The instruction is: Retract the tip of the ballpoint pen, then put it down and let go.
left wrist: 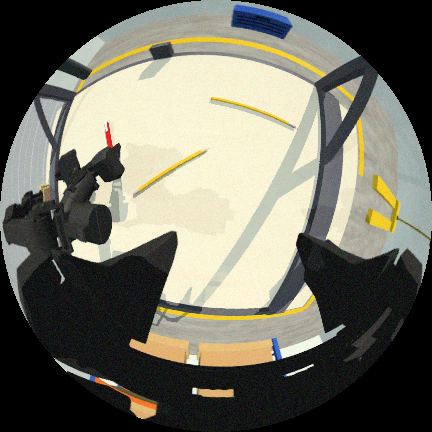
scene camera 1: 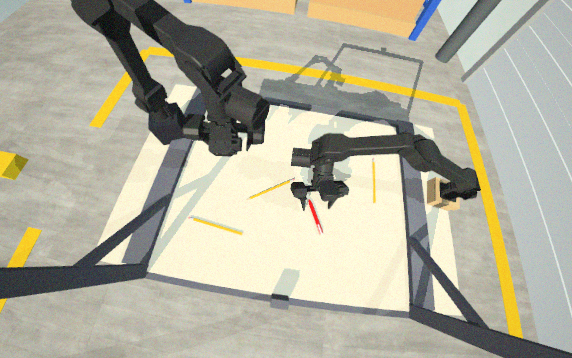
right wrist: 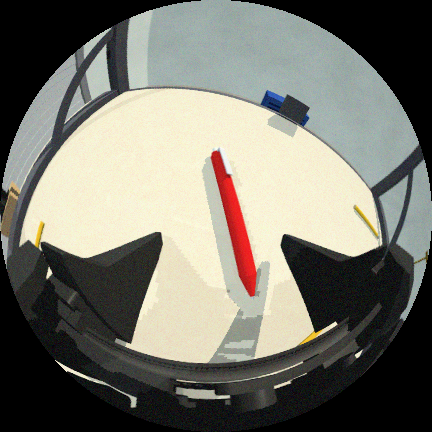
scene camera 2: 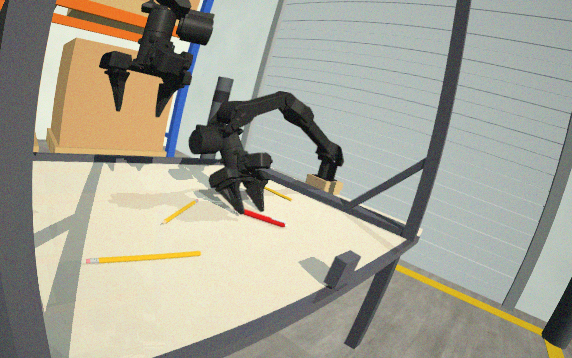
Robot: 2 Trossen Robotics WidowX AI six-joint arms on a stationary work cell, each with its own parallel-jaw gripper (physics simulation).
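Places are measured from the left arm's base along level axes (x ahead, y left, z up), in centimetres.
Pixels of known places: left gripper, fingertip midpoint: [left wrist: 240,238] [scene camera 2: 138,114]; right gripper, fingertip midpoint: [scene camera 1: 316,209] [right wrist: 224,240] [scene camera 2: 253,212]; left arm's base, origin of the base link: [scene camera 1: 162,115]; right arm's base, origin of the base link: [left wrist: 41,197] [scene camera 1: 447,192] [scene camera 2: 325,178].
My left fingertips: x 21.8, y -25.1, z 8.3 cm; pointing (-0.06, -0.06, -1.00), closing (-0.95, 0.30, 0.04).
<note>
For each thing: its top centre in the pictures, then the offset to it from my left fingertips. Level surfaces: height alone.
- red ballpoint pen, middle of its top: [right wrist: 236,206] [scene camera 2: 260,213] [left wrist: 106,140] [scene camera 1: 315,215] dy -21.4, dx +21.7, dz -17.3 cm
- pale table top, its level: dz -18.9 cm
- nearer, middle of its top: [left wrist: 165,170] [scene camera 2: 181,208] [scene camera 1: 270,189] dy -8.0, dx +9.3, dz -18.1 cm
- farther, middle of its top: [scene camera 2: 146,255] [left wrist: 256,108] [right wrist: 370,223] [scene camera 1: 214,225] dy -15.7, dx -11.5, dz -18.2 cm
- pencil, middle of its top: [scene camera 2: 269,188] [scene camera 1: 374,179] dy -14.2, dx +49.0, dz -18.2 cm
- dark block, middle of its top: [scene camera 2: 347,255] [right wrist: 298,99] [left wrist: 158,44] [scene camera 1: 279,303] dy -42.4, dx +3.1, dz -13.2 cm
The red ballpoint pen [scene camera 1: 314,215] [scene camera 2: 264,218] [left wrist: 108,136] [right wrist: 235,215] lies on the pale table top [scene camera 1: 240,265] [scene camera 2: 165,305]. In the right wrist view its white clip is at the far end and its tapered red end points toward the gripper. Whether a writing tip sticks out is too small to tell. My right gripper [scene camera 1: 317,207] [scene camera 2: 252,211] [right wrist: 224,240] is open and low over the pen's tapered end, with the fingers on either side of its line and nothing held. My left gripper [scene camera 2: 138,113] [left wrist: 240,238] is open and empty, high above the table's far left part.
Yellow pencils lie left of the pen, one nearer [scene camera 1: 271,188] [scene camera 2: 180,212] [left wrist: 170,171] and one farther [scene camera 1: 216,225] [scene camera 2: 150,257] [left wrist: 252,110]. Another pencil [scene camera 1: 374,181] [scene camera 2: 278,194] lies to its right. A dark block [scene camera 1: 280,301] [scene camera 2: 343,270] stands at the front edge.
</note>
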